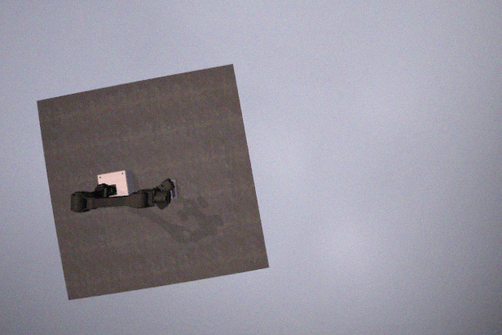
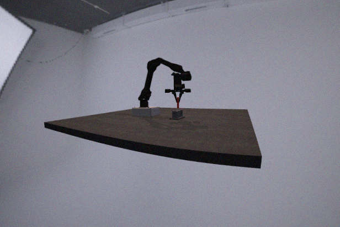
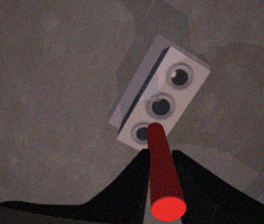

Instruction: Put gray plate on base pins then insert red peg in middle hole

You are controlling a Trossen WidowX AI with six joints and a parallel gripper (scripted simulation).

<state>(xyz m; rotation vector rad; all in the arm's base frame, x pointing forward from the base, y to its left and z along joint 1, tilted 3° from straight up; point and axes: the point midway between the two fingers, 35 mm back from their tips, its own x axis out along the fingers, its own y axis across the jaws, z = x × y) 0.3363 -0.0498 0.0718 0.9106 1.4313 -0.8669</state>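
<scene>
My gripper tip is 70 mm above the gray plate and 20 mm to the left of it. Round my gripper tip: red peg: right at my gripper tip.
</scene>
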